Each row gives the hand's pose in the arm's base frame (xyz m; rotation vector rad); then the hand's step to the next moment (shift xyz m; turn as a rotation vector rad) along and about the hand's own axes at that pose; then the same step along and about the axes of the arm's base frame.
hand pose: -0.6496 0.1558 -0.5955 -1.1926 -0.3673 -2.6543
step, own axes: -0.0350 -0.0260 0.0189 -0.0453 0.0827 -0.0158
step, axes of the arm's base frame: 0.0286 0.0335 -0.0179 0.0422 -0.0793 -0.0327
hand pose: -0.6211 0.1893 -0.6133 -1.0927 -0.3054 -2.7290
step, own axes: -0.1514 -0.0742 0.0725 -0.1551 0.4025 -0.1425
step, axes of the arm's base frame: 0.1371 0.1044 -0.0630 0.1159 -0.4090 -0.1602
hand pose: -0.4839 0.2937 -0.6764 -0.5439 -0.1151 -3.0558
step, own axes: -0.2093 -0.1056 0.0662 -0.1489 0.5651 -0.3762
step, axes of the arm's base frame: 0.2140 0.1151 -0.0175 0.0377 -0.5897 -0.3659
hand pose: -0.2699 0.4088 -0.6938 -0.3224 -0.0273 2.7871
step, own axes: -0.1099 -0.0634 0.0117 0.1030 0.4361 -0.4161
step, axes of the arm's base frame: 0.1189 0.0239 0.0390 -0.1427 -0.3857 -0.4526
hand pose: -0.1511 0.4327 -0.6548 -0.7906 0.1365 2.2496
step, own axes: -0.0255 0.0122 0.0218 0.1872 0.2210 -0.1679
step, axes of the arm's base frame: -0.0054 -0.0175 0.0307 -0.1667 -0.0991 -0.2729
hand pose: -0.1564 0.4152 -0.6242 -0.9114 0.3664 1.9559
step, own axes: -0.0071 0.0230 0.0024 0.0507 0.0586 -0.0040
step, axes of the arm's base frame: -0.0182 -0.0153 0.0044 -0.0628 -0.0023 -0.0455
